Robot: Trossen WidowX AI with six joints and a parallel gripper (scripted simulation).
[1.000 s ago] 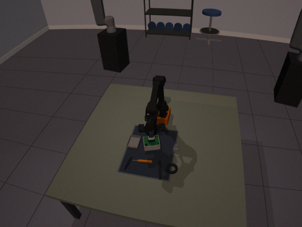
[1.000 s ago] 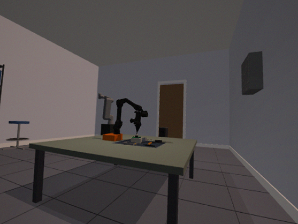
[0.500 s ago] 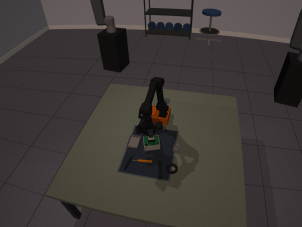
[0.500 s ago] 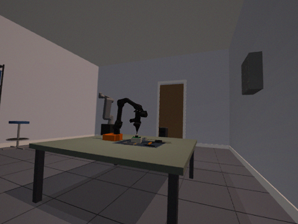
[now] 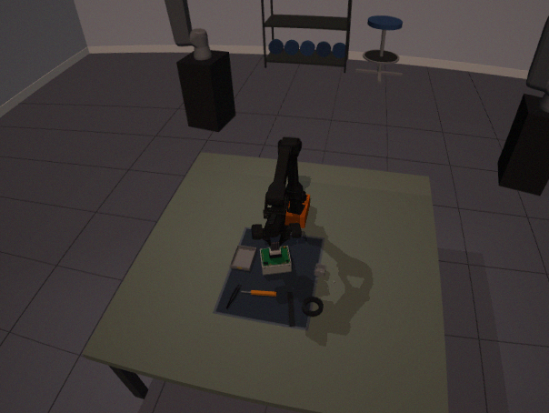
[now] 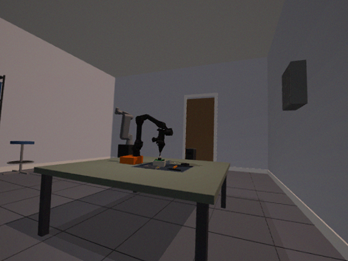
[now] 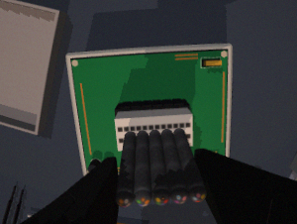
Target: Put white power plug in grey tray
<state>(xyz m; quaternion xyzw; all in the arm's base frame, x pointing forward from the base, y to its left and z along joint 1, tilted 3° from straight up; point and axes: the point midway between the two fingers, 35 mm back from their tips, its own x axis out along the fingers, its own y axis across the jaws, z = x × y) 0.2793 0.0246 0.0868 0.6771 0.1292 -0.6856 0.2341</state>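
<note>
My gripper tip is 4 cm above the white power plug. The rest, counted from my gripper tip: grey tray 14 cm to the right, 12 cm below, 2 cm ahead; dark mat 12 cm below, 5 cm ahead, 1 cm to the left; black bar 18 cm ahead, 14 cm to the left, 12 cm below.
</note>
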